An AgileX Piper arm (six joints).
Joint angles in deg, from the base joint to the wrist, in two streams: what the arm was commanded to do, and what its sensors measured. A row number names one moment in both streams.
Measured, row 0:
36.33, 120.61, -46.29, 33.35, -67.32, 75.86
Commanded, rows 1 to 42:
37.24, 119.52, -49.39, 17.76, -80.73, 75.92
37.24, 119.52, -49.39, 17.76, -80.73, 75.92
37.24, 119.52, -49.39, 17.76, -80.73, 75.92
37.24, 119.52, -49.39, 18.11, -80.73, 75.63
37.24, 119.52, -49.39, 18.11, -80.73, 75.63
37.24, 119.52, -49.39, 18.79, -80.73, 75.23
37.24, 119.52, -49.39, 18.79, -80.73, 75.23
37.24, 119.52, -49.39, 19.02, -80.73, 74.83
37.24, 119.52, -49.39, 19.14, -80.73, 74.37
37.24, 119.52, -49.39, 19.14, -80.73, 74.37
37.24, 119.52, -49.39, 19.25, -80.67, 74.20
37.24, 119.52, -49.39, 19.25, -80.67, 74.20
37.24, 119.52, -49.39, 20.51, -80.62, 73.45
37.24, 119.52, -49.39, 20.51, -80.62, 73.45
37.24, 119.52, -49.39, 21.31, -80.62, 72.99
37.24, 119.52, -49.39, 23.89, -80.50, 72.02
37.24, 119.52, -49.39, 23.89, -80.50, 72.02
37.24, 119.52, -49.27, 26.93, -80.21, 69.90
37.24, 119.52, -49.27, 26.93, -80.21, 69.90
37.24, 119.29, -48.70, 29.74, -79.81, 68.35
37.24, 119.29, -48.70, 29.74, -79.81, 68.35
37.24, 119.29, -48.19, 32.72, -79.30, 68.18
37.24, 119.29, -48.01, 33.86, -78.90, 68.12
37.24, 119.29, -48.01, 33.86, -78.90, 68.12
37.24, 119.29, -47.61, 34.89, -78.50, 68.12
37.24, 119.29, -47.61, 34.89, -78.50, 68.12
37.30, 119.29, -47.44, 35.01, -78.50, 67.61
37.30, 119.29, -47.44, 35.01, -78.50, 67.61
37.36, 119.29, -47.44, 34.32, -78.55, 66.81
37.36, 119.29, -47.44, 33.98, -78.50, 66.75
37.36, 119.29, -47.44, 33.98, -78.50, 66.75
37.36, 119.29, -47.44, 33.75, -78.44, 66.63
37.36, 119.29, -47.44, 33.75, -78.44, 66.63
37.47, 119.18, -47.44, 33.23, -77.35, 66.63
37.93, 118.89, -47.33, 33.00, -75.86, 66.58
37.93, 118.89, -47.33, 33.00, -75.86, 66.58
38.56, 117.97, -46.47, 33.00, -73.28, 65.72
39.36, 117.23, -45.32, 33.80, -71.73, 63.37
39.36, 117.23, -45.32, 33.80, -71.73, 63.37
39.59, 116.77, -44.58, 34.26, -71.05, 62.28
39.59, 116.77, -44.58, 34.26, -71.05, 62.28
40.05, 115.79, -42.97, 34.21, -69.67, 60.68
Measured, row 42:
39.42, 117.86, -44.63, 34.43, -68.41, 64.46
